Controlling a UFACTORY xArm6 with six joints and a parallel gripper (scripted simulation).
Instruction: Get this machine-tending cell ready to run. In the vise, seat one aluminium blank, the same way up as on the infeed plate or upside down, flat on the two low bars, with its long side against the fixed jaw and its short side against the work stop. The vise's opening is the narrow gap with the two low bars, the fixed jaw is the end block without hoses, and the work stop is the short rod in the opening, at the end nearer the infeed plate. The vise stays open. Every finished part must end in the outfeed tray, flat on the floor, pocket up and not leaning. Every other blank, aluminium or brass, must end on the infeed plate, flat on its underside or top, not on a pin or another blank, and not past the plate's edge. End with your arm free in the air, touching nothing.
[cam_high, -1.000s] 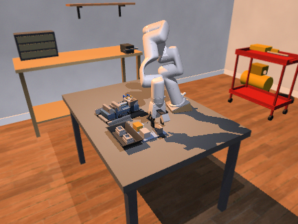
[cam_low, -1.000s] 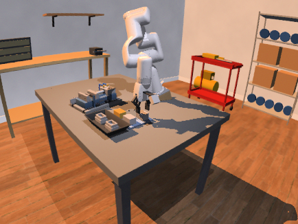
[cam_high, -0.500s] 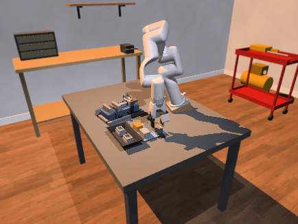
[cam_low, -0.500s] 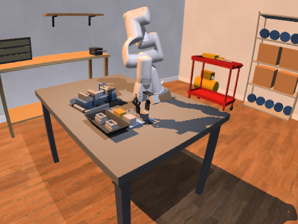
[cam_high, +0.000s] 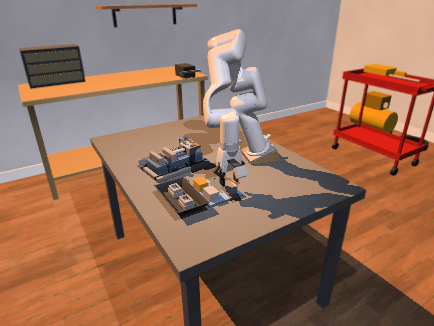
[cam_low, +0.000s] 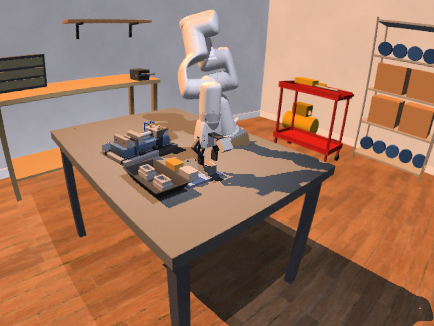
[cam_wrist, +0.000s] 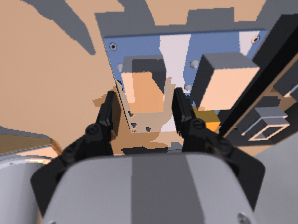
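Right now my hand is 40 mm above the aluminium blank. From my hand the other things lie so: brass blank (70 mm ahead, 110 mm to the right, 40 mm below); then infeed plate (30 mm ahead, 50 mm to the right, 60 mm below); then work stop rod (90 mm ahead, 320 mm to the right, 20 mm above).
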